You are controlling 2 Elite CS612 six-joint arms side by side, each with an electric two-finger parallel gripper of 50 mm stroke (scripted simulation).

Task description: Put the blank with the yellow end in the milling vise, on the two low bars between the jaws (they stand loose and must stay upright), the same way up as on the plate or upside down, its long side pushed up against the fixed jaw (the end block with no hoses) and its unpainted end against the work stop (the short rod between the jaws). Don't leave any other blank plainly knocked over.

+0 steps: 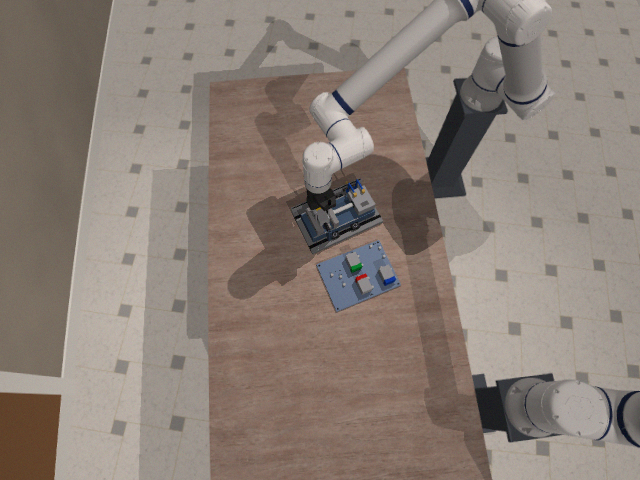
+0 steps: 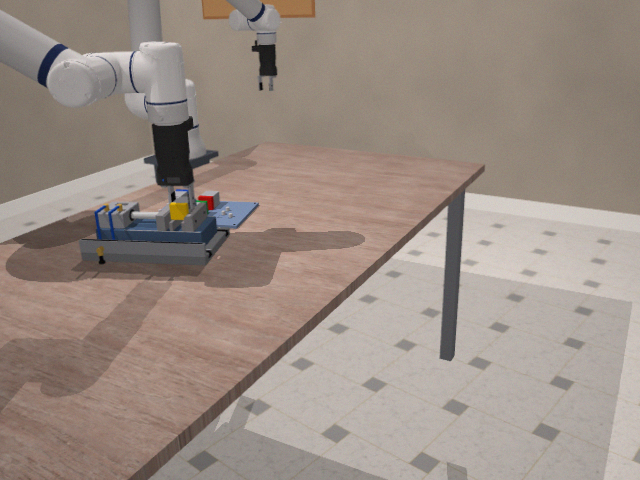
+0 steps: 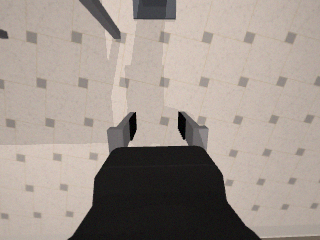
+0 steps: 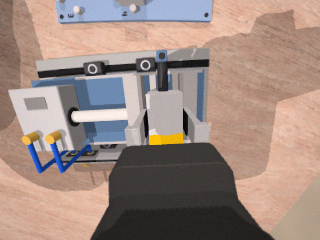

Labels:
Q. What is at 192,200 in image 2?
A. My right gripper.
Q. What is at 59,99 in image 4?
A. A hosed end block.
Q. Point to a yellow-ended blank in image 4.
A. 164,109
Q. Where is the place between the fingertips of my right gripper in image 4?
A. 164,116

